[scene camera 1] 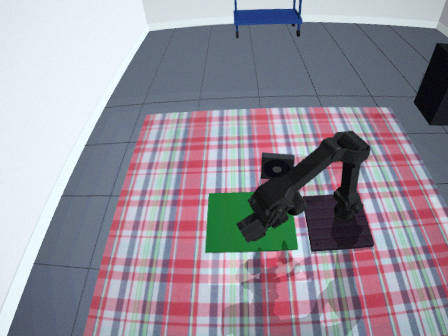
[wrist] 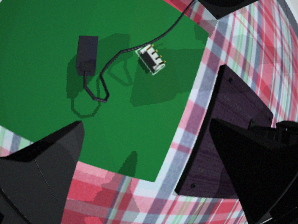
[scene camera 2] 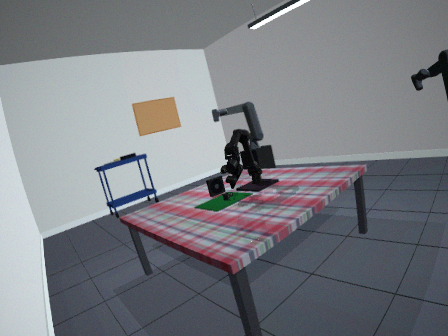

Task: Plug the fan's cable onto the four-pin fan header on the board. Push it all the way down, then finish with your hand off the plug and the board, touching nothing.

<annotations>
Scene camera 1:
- black fan: 274, 165
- board: 225, 210
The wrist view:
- gripper: 148, 126
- board: 131, 134
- black plug: 87, 49
</annotations>
